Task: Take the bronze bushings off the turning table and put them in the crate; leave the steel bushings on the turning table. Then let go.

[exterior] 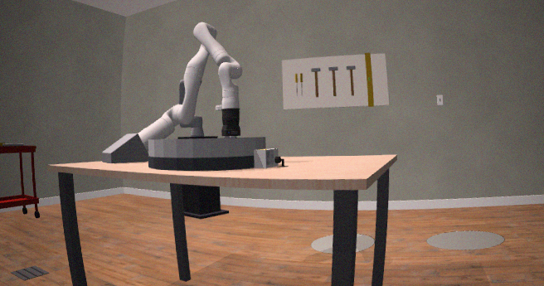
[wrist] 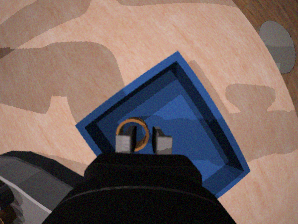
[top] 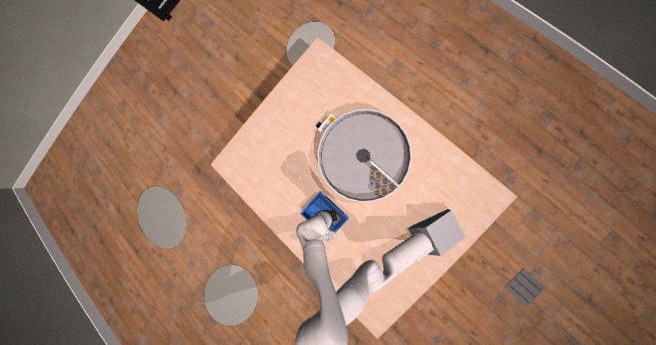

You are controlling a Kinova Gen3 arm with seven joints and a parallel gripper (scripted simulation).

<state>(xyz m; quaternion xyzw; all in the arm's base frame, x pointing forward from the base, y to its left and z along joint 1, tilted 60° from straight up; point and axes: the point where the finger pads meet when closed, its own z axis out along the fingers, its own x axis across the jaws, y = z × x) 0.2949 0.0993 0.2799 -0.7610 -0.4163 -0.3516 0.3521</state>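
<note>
Now: hand 30 mm short of the blue crate, 30 mm above it and 20 mm to the right of it. Round my hand: grey turning table 300 mm to the right, 160 mm ahead, 10 mm below.
</note>
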